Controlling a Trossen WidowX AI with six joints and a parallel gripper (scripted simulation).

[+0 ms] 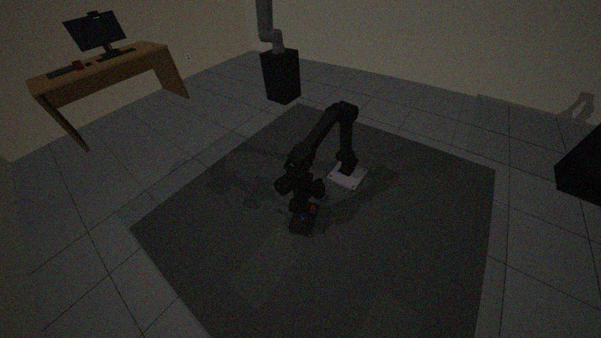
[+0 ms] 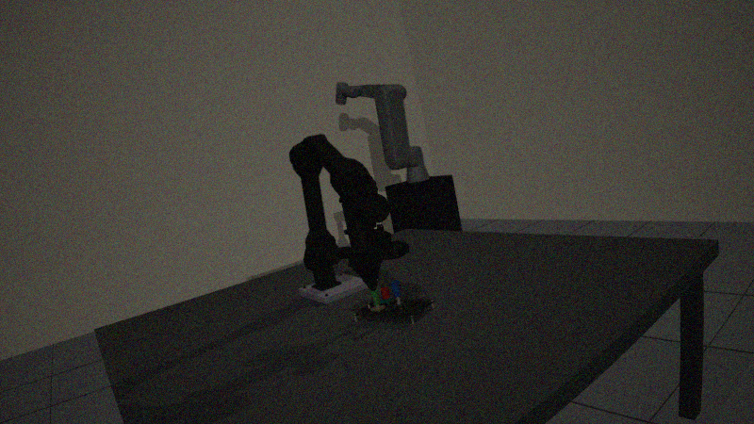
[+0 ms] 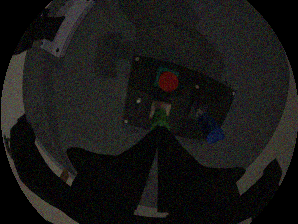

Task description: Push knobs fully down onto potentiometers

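My gripper tip is now 40 mm short of the blue knob and 30 mm to the right of it. The rest, counted from my gripper tip: green knob 20 mm below.
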